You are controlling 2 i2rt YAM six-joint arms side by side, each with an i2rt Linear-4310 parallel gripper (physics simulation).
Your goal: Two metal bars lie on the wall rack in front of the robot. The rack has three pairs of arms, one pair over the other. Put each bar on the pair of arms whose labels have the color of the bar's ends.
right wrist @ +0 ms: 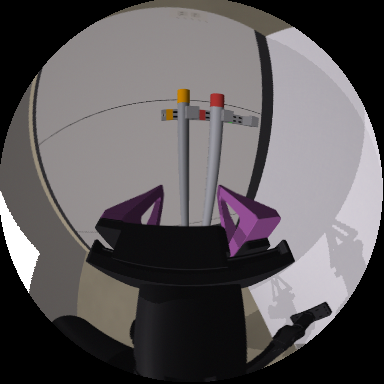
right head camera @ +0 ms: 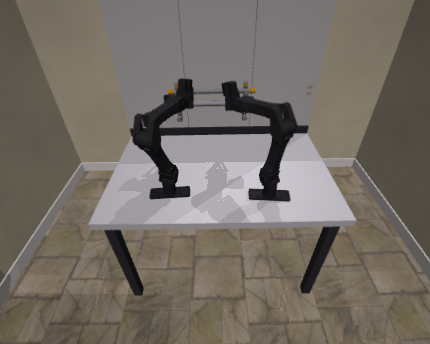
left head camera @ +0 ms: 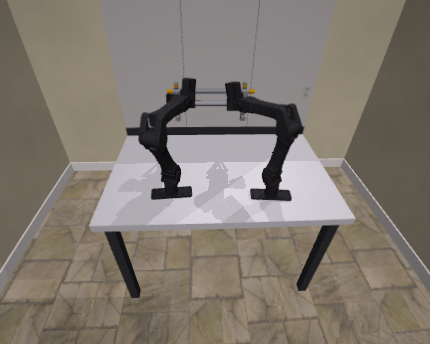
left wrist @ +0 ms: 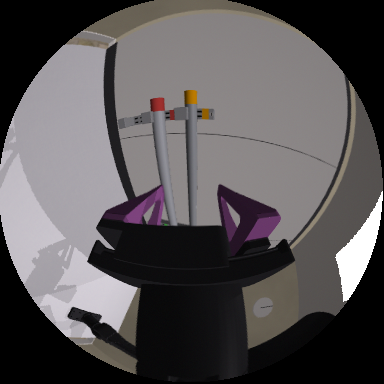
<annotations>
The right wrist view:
right gripper: 189, 189
orange-ended bar: 182, 94
dark strip: 265, 65
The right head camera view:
dark strip: 240, 129
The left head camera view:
dark strip: 170, 130
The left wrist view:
left gripper: 190, 188
orange-ended bar: 190, 99
</annotations>
